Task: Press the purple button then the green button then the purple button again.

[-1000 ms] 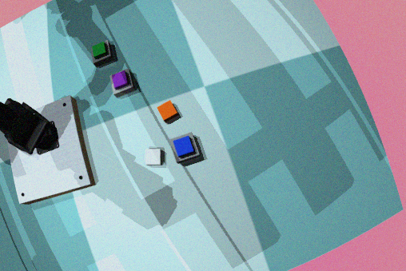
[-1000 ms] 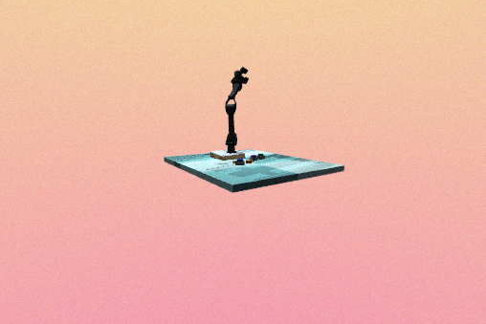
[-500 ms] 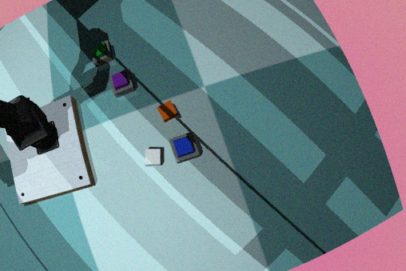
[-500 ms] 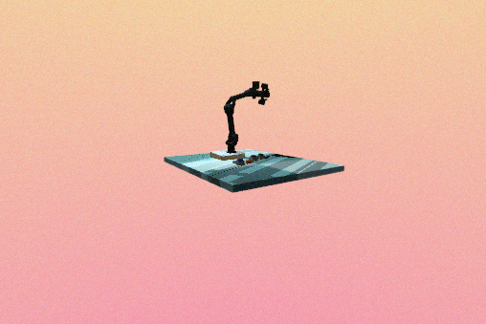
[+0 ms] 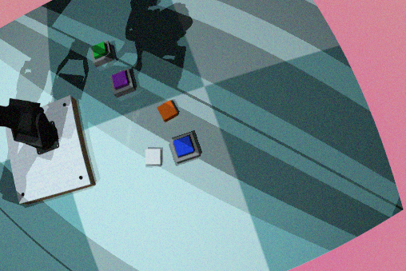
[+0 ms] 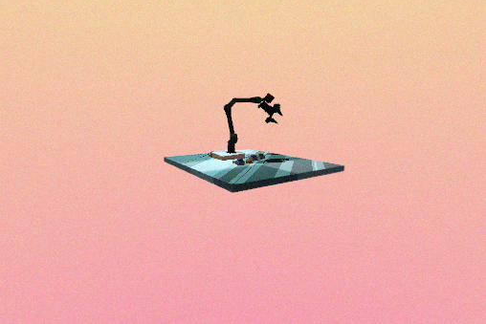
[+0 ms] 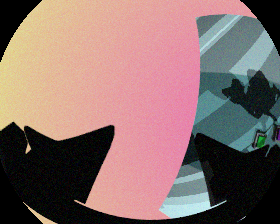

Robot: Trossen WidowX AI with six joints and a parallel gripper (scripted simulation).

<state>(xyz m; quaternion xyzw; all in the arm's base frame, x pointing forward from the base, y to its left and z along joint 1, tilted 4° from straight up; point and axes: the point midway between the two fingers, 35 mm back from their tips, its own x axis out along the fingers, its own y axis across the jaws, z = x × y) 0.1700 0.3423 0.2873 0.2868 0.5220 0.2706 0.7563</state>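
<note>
The purple button is 20 mm ahead of my gripper tip, 290 mm to the right of it and 280 mm below it. Round my gripper tip: white block 40 mm ahead, 470 mm to the right, 300 mm below; green button 10 mm behind, 200 mm to the right, 280 mm below; orange block 100 mm ahead, 390 mm to the right, 300 mm below.
</note>
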